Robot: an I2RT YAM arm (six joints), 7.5 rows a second.
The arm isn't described. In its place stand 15 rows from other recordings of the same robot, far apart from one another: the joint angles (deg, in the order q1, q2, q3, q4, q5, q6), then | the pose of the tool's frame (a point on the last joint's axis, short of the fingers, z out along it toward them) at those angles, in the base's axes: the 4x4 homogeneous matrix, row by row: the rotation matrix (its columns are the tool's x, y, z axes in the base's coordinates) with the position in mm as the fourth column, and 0 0 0 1 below.
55.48 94.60 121.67 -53.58 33.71 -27.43 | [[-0.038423, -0.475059, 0.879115, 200.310], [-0.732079, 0.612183, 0.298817, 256.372], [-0.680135, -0.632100, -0.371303, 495.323], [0, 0, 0, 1]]
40.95 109.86 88.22 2.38 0.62 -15.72 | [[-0.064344, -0.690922, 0.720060, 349.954], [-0.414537, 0.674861, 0.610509, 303.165], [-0.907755, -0.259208, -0.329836, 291.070], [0, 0, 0, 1]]
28.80 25.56 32.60 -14.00 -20.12 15.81 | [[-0.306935, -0.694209, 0.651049, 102.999], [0.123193, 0.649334, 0.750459, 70.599], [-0.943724, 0.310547, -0.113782, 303.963], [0, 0, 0, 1]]
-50.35 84.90 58.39 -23.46 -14.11 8.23 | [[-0.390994, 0.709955, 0.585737, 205.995], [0.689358, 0.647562, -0.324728, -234.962], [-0.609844, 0.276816, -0.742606, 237.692], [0, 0, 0, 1]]
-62.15 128.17 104.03 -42.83 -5.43 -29.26 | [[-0.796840, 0.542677, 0.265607, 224.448], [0.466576, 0.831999, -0.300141, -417.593], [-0.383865, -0.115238, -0.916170, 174.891], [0, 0, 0, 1]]
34.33 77.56 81.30 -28.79 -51.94 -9.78 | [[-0.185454, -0.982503, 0.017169, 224.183], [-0.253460, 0.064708, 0.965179, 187.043], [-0.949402, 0.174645, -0.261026, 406.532], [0, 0, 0, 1]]
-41.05 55.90 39.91 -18.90 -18.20 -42.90 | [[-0.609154, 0.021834, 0.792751, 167.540], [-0.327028, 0.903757, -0.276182, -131.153], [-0.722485, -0.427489, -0.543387, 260.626], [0, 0, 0, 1]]
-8.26 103.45 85.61 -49.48 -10.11 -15.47 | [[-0.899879, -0.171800, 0.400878, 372.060], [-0.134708, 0.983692, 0.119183, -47.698], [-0.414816, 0.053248, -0.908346, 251.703], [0, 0, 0, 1]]
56.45 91.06 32.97 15.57 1.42 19.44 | [[-0.626151, -0.651818, 0.427864, 158.848], [-0.342196, 0.722813, 0.600369, 237.943], [-0.700597, 0.229508, -0.675640, 127.131], [0, 0, 0, 1]]
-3.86 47.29 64.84 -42.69 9.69 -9.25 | [[-0.453460, 0.147412, 0.879002, 154.437], [-0.128214, 0.965181, -0.228008, -16.426], [-0.882006, -0.216092, -0.418770, 392.226], [0, 0, 0, 1]]
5.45 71.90 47.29 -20.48 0.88 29.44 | [[-0.655349, 0.273220, 0.704180, 261.949], [0.431160, 0.900790, 0.051757, 24.443], [-0.620177, 0.337533, -0.708133, 239.343], [0, 0, 0, 1]]
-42.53 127.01 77.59 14.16 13.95 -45.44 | [[-0.869293, 0.258981, 0.421020, 342.392], [-0.140964, 0.686498, -0.713337, -325.720], [-0.473770, -0.679448, -0.560261, 114.603], [0, 0, 0, 1]]
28.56 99.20 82.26 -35.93 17.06 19.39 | [[-0.760634, -0.051921, 0.647101, 338.113], [-0.052663, 0.998446, 0.018208, 172.149], [-0.647041, -0.020229, -0.762187, 273.985], [0, 0, 0, 1]]
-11.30 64.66 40.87 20.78 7.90 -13.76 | [[-0.128193, 0.307000, 0.943036, 258.420], [-0.214640, 0.919757, -0.328599, -56.627], [-0.968244, -0.244537, -0.052012, 302.436], [0, 0, 0, 1]]
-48.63 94.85 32.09 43.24 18.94 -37.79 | [[-0.733375, 0.585410, 0.345625, 195.745], [-0.044222, 0.466246, -0.883549, -239.746], [-0.678385, -0.663257, -0.316045, 150.214], [0, 0, 0, 1]]
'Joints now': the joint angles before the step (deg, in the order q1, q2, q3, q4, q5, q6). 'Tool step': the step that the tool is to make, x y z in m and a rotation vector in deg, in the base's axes. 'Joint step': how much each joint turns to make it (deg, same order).
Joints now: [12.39 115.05 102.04 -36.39 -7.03 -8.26]
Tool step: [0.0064 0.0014 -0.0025 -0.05 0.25 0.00]
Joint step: [0.00 1.67 1.94 -0.52 0.00 0.00]
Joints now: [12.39 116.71 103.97 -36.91 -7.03 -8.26]
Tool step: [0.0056 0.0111 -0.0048 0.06 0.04 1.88]
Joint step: [1.14 2.01 1.91 0.00 -0.53 -0.53]
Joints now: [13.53 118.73 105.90 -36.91 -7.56 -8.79]
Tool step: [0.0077 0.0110 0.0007 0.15 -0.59 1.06]
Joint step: [1.06 2.38 3.61 -0.62 0.00 0.00]
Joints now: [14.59 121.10 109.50 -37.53 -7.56 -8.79]
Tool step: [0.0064 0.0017 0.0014 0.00 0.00 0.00]
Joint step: [0.00 1.77 3.06 -1.30 0.00 0.00]
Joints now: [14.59 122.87 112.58 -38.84 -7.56 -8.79]
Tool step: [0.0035 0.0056 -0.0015 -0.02 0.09 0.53]
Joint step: [0.53 1.33 1.79 -0.55 0.00 0.00]
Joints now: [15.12 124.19 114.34 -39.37 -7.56 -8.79]
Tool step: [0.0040 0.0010 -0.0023 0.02 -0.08 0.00]
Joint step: [-0.01 1.06 1.15 -0.01 0.00 -0.01]
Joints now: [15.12 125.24 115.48 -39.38 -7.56 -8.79]
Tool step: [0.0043 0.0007 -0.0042 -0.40 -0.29 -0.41]
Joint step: [-0.01 1.06 0.70 0.53 0.61 0.00]
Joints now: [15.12 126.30 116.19 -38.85 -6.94 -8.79]
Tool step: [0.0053 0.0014 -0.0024 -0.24 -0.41 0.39]
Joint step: [0.00 1.41 1.67 0.01 0.00 -0.52]
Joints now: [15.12 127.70 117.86 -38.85 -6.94 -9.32]
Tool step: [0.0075 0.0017 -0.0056 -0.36 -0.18 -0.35]
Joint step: [0.00 2.11 2.20 -0.01 0.53 0.00]
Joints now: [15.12 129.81 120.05 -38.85 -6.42 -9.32]
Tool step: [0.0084 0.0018 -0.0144 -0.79 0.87 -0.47]
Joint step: [0.00 2.82 1.80 -0.02 0.71 0.00]
